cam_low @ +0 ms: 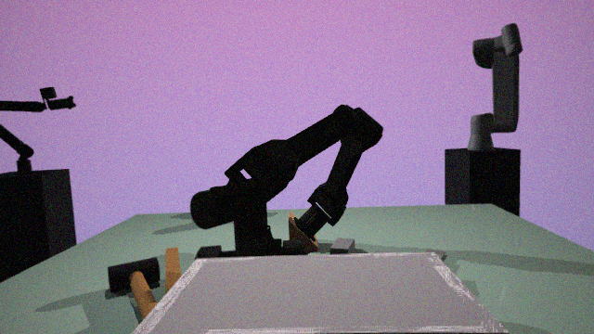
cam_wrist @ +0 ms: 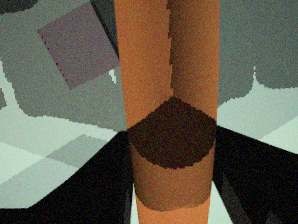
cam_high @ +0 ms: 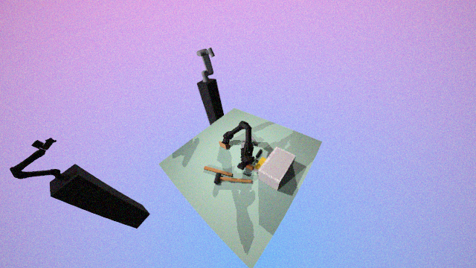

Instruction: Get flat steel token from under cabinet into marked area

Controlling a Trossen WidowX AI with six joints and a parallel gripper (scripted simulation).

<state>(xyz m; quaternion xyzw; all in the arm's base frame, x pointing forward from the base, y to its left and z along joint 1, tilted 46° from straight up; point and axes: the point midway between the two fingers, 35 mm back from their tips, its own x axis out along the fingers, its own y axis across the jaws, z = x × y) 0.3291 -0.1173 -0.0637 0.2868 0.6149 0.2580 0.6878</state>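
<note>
Now: gripper tip 4 cm short of the small grey piece and 3 cm to the right of it. The rest, counted from my gripper tip: grey tool 37 cm to the left, 13 cm behind; flat wooden stick 21 cm behind, 18 cm to the right; grey block 18 cm to the left, 11 cm behind, 2 cm above.
</note>
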